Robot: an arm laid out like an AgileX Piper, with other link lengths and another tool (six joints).
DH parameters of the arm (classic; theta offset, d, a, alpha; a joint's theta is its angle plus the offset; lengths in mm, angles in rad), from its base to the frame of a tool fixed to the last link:
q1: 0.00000 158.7 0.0 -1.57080
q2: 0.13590 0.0 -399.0 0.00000
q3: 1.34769 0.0 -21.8 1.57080
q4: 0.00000 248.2 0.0 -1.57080
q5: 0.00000 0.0 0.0 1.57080
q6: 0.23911 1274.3 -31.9 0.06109
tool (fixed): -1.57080 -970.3 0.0 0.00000
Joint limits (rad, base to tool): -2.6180..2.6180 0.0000..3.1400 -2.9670..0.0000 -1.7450..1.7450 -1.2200..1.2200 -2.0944..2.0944
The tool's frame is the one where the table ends.
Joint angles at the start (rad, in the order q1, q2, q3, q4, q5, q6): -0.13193 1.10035 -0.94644 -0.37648 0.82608 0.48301
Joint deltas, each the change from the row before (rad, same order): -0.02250 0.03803 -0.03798 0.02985 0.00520 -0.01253; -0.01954 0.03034 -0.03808 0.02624 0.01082 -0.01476; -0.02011 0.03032 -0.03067 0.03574 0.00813 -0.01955; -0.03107 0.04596 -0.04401 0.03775 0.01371 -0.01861; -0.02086 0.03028 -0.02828 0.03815 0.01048 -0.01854; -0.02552 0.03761 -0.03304 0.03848 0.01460 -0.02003; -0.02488 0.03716 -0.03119 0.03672 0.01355 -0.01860
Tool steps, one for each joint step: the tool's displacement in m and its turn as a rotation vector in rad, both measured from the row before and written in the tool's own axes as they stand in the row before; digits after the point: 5 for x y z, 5 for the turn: -0.00416 -0.00964 0.00681 -0.01725 0.00192 0.02311; -0.00310 -0.00931 0.00430 -0.01280 0.00154 0.01846; -0.00405 -0.00558 0.00590 -0.02122 -0.00280 0.01809; -0.00227 -0.00973 0.01055 -0.02702 0.00627 0.02795; -0.00341 -0.00432 0.00694 -0.02541 -0.00348 0.02055; -0.00218 -0.00539 0.00961 -0.02992 0.00140 0.02235; -0.00190 -0.00540 0.00989 -0.02917 0.00075 0.02215
